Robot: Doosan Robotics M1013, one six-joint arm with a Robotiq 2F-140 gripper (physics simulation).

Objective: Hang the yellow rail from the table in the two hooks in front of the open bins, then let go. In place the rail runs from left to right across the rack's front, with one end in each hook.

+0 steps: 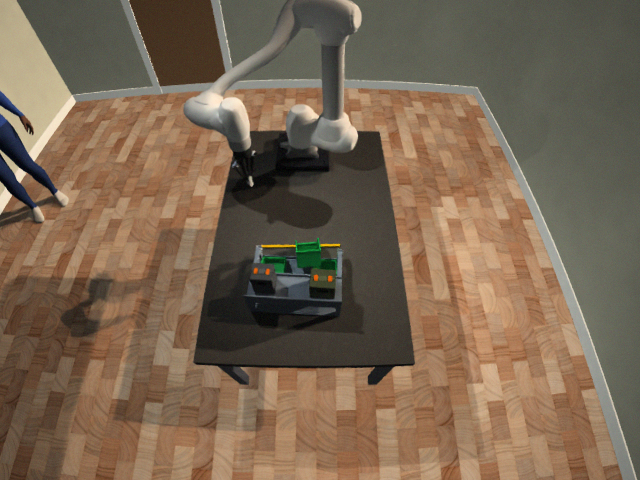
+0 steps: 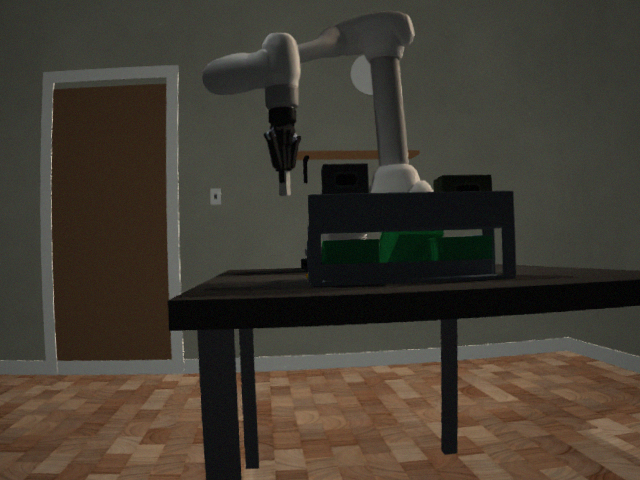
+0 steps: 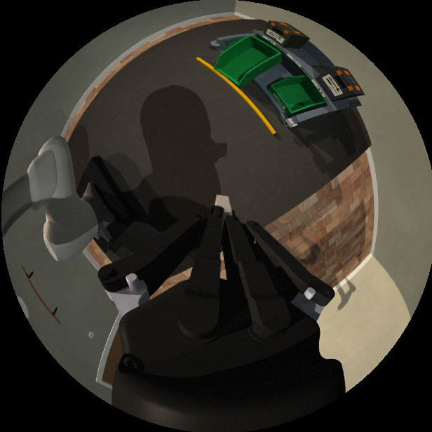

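Pixels of known places: gripper, fingertip midpoint: [image 1: 250,184] [image 2: 285,195]; arm's base, link origin: [image 1: 303,147].
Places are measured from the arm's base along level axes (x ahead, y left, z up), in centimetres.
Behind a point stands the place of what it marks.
Observation:
The yellow rail [image 1: 279,246] @(x 65.4, y -6.4, z -3.4 cm) [image 3: 257,108] lies on the table along the rack's front, apart from the hooks. One light hook [image 1: 258,248] @(x 71.7, y -14.3, z 4.4 cm) [image 3: 291,122] is at the rack's left front corner, the other hook [image 3: 215,44] at its right front corner. The middle green bin [image 1: 308,256] @(x 77.4, y 8.3, z 9.2 cm) [image 3: 248,60] juts out of the rack, and its front edge reaches over the rail's middle. My gripper [image 1: 250,182] @(x 45.5, y -20.1, z 17.1 cm) [image 2: 284,190] @(x 45.5, y -20.1, z 17.1 cm) [image 3: 220,204] is shut and empty, pointing down, high above the table's left side near the arm's base, well away from the rail.
The grey rack [image 2: 413,209] @(x 98.0, y 3.1, z 9.0 cm) holds more green bins [image 1: 273,264] [image 3: 298,94]. A dark box [image 1: 263,280] @(x 93.6, y -7.3, z 17.9 cm) [image 2: 344,178] @(x 93.6, y -8.7, z 15.3 cm) [image 3: 342,84] and an olive box [image 1: 322,286] @(x 93.8, y 14.6, z 15.6 cm) [image 2: 462,183] @(x 94.4, y 13.6, z 14.0 cm) [image 3: 287,34] stand on its top. A person stands on the floor at the far left.

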